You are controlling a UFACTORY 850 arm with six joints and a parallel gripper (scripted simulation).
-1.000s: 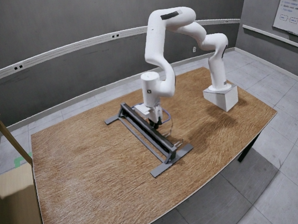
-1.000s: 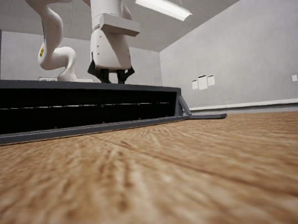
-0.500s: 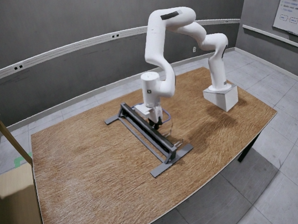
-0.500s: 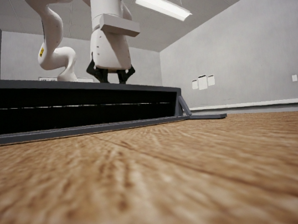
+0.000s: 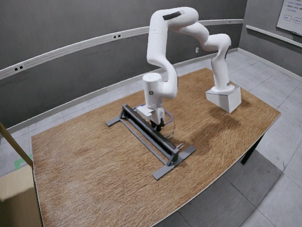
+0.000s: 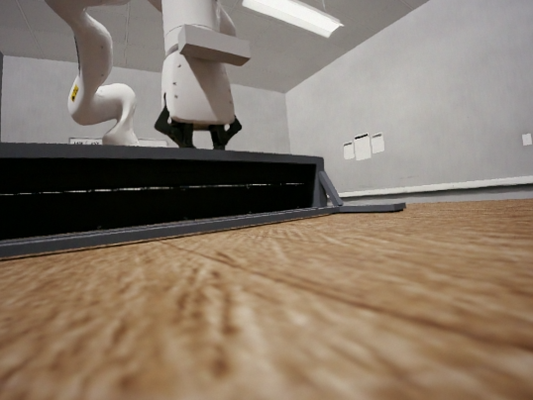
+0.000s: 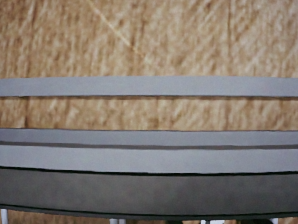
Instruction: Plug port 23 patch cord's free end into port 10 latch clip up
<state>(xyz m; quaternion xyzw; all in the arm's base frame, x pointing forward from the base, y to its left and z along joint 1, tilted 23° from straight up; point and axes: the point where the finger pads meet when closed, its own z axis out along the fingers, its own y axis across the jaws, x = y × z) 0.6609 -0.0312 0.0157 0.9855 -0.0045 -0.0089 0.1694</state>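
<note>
Right now my hand is 2 cm short of the plug and 1 cm above it.
</note>
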